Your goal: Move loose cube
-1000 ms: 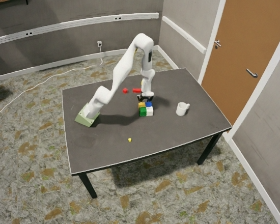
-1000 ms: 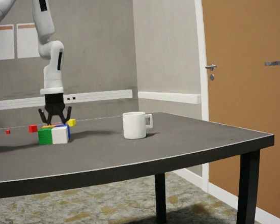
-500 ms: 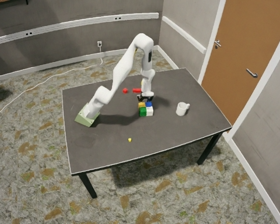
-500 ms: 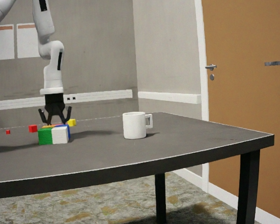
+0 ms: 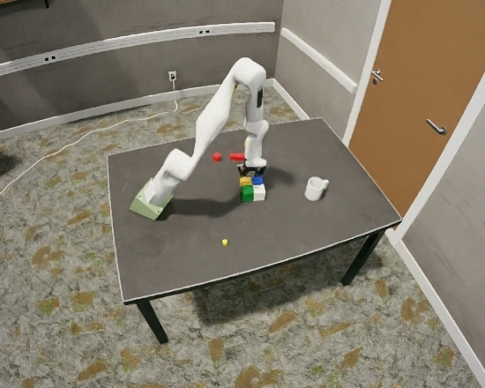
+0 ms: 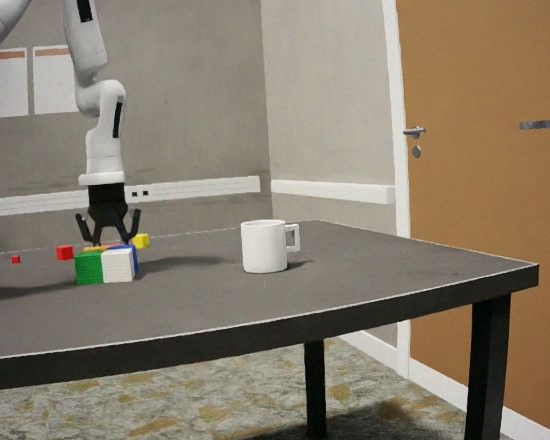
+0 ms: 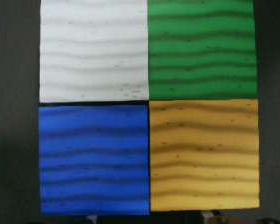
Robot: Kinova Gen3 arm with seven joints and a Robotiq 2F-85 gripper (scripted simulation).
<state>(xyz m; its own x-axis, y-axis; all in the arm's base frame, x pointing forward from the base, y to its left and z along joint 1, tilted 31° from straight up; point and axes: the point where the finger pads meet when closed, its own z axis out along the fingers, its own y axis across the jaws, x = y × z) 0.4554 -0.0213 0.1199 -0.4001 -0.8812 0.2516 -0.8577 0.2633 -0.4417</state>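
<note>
Right now the blue cube is 4 cm to the right of my hand, 1 cm below it and 1 cm ahead of it. Round my hand: white mug (23 cm ahead, 22 cm to the right); tiny yellow cube (29 cm behind, 25 cm to the right, 3 cm below); red bar (17 cm to the left, 5 cm ahead, 2 cm below).
</note>
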